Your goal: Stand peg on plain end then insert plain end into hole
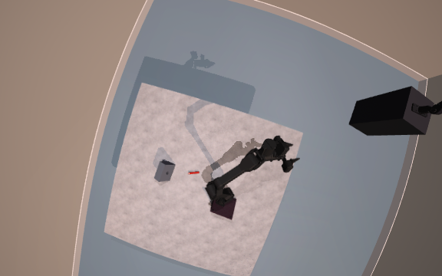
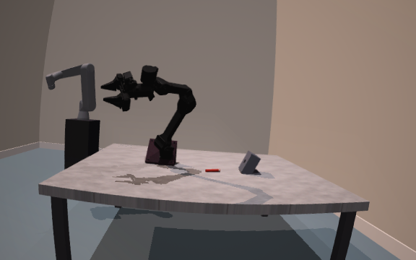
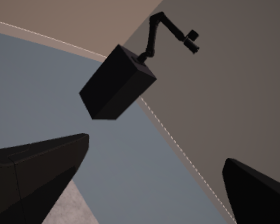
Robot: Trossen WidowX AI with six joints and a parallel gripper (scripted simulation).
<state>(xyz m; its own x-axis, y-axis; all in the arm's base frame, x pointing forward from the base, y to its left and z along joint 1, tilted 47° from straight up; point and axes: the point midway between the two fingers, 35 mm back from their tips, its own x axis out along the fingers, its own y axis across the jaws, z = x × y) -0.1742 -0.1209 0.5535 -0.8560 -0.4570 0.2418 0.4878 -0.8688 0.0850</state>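
The red peg is 470 mm ahead of my gripper tip, 420 mm to the left of it and 340 mm below it. The rest, counted from my gripper tip: sloped panel (640 mm ahead, 480 mm to the left, 300 mm below).
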